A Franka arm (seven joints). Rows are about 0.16 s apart.
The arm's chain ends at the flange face. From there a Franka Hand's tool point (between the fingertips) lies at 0.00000 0.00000 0.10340 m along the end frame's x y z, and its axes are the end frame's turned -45 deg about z.
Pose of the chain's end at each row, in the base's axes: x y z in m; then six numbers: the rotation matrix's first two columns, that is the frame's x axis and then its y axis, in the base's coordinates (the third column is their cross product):
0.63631 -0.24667 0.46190 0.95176 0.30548 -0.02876 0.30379 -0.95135 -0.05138
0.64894 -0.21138 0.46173 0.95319 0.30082 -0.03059 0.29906 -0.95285 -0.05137
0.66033 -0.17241 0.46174 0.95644 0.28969 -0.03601 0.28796 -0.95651 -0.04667
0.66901 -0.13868 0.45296 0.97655 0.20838 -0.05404 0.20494 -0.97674 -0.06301
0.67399 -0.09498 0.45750 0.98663 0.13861 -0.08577 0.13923 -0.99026 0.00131
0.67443 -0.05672 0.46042 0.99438 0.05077 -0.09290 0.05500 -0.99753 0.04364
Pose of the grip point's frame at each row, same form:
0.63186 -0.24252 0.35868 0.45818 0.88871 0.01599 0.88781 -0.45670 -0.05667
0.64433 -0.20726 0.35852 0.46254 0.88648 0.01469 0.88547 -0.46105 -0.05795
0.65537 -0.16887 0.35852 0.47269 0.88120 0.00754 0.87992 -0.47151 -0.05846
0.66219 -0.13346 0.34992 0.54561 0.83801 0.00634 0.83544 -0.54331 -0.08277
0.66523 -0.09635 0.35448 0.59920 0.79823 -0.06157 0.79610 -0.60221 -0.05972
0.66508 -0.06174 0.35757 0.66424 0.74126 -0.09655 0.74202 -0.66946 -0.03483

